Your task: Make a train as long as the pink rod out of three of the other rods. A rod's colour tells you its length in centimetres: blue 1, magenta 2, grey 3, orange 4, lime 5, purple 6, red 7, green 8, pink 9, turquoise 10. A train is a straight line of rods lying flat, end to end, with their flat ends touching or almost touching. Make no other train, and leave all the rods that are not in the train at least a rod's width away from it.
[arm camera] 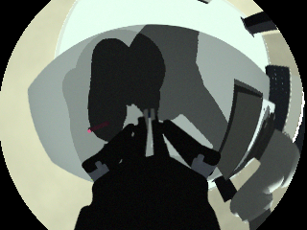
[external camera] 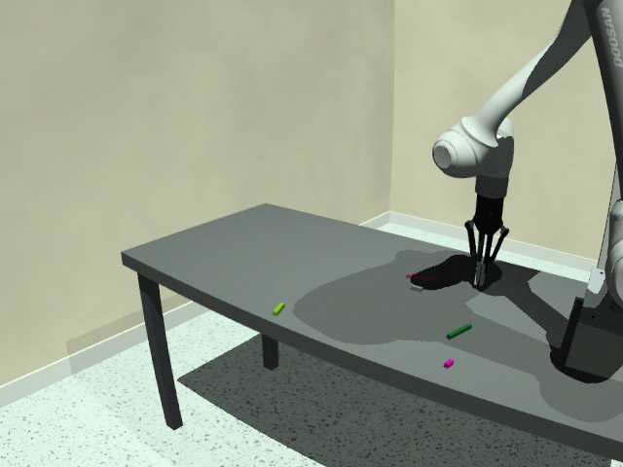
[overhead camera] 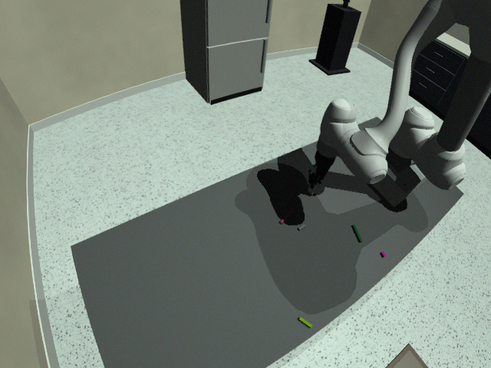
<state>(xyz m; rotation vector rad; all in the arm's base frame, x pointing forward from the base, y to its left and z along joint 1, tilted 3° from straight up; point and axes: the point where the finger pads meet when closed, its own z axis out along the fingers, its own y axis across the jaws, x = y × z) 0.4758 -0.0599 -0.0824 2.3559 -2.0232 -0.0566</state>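
My gripper is now 13 cm short of the grey rod, 12 cm to the right of it and 4 cm above it. The rest, counted from my hand: blue rod 3 cm below; then pink rod 16 cm ahead, 5 cm to the left, 4 cm below; then green rod 6 cm behind, 26 cm to the left, 4 cm below.
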